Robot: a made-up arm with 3 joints. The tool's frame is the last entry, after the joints.
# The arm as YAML. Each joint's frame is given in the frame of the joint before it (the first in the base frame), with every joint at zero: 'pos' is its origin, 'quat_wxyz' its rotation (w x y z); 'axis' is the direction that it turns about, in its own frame. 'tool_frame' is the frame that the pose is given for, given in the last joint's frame.
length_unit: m
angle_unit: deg
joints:
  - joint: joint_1
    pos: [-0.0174, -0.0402, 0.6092]
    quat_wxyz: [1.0, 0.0, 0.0, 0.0]
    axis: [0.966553, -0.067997, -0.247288]
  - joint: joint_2
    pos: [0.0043, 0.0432, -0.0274]
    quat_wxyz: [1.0, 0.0, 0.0, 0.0]
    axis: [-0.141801, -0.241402, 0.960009]
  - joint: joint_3
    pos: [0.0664, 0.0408, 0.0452]
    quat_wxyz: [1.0, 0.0, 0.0, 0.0]
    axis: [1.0, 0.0, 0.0]
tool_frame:
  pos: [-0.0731, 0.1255, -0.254]
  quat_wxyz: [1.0, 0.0, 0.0, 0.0]
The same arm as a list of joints. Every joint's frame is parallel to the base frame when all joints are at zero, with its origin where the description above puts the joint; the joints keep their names.
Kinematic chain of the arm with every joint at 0, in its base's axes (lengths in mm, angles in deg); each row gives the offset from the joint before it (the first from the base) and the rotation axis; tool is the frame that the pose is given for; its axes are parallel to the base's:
joint_1: xyz -17.4 -40.2 609.2 axis 0.966553 -0.067997 -0.247288
joint_2: xyz 4.3 43.2 -27.4 axis -0.141801 -0.241402 0.960009
joint_3: xyz 66.4 40.8 45.2 axis +x
tool: xyz -73.1 125.5 -254

